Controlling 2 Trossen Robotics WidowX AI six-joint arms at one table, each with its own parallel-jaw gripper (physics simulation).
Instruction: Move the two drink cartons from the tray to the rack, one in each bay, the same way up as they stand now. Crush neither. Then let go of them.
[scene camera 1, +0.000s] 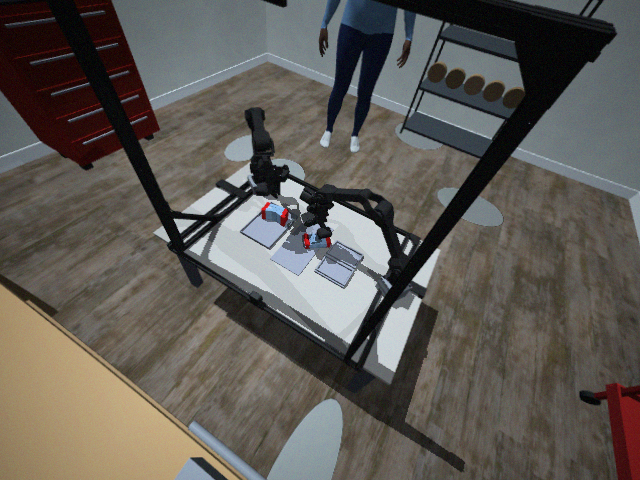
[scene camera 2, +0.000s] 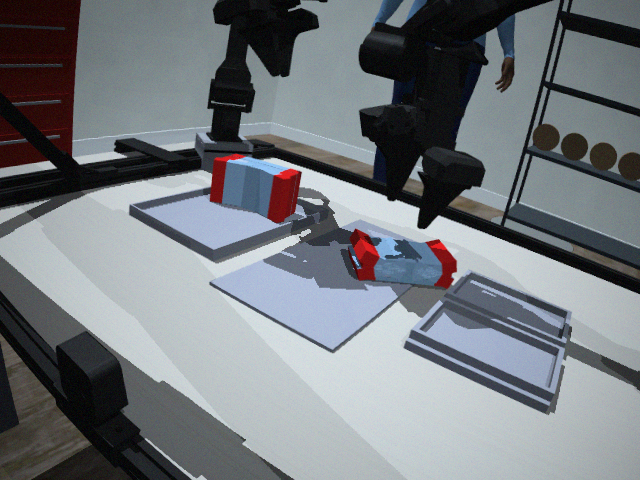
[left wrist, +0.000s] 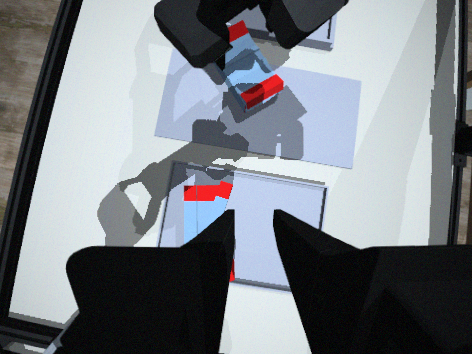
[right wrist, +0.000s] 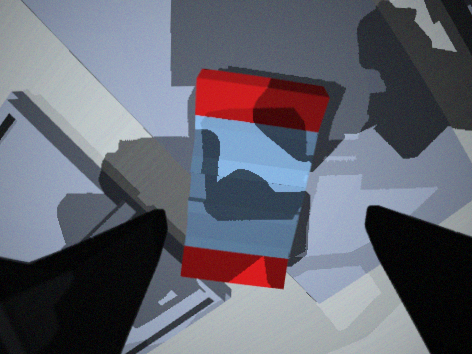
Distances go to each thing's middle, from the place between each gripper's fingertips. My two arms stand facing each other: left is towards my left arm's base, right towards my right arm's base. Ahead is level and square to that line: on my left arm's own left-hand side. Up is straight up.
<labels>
I see the flat grey mat (scene camera 2: 311, 289) 8 cm below my right hand, 5 cm behind it and 3 cm to the left of it. Also, from my right hand: grey tray (scene camera 2: 214, 230): 23 cm to the left, 9 cm behind, 7 cm below.
The grey tray is 20 mm behind my left hand, 40 mm to the left of it and 210 mm below it. From my left hand the other things lie so: flat grey mat (30 mm ahead, 160 mm to the right, 210 mm below).
</labels>
